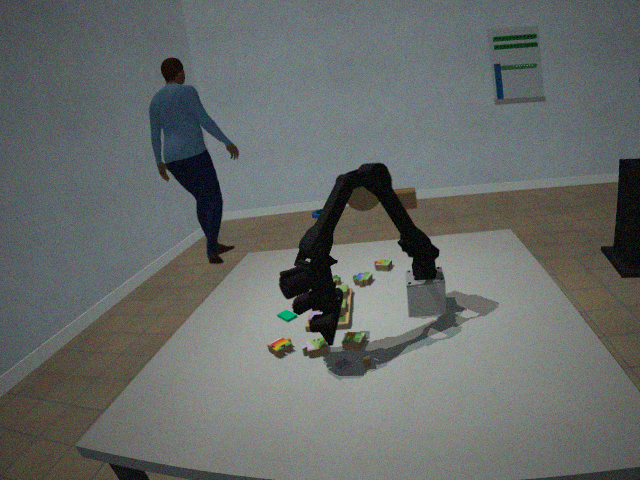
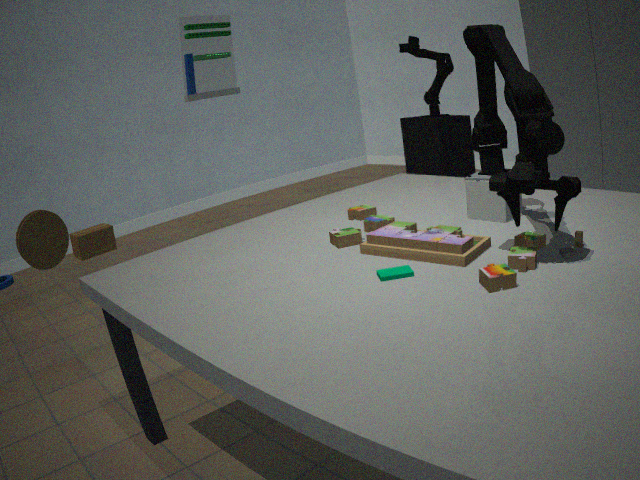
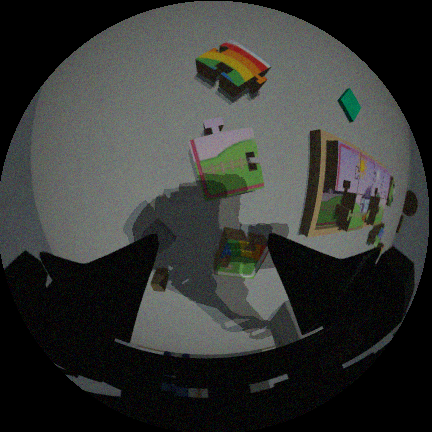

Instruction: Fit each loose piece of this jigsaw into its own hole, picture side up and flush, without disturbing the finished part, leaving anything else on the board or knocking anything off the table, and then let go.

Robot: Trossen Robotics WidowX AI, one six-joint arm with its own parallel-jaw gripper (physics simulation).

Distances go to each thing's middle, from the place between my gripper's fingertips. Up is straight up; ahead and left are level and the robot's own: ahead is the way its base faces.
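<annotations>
Jigsaw board (image 2: 481,243): from my hand, 9 cm ahead, 22 cm to the right and 5 cm below.
</annotations>
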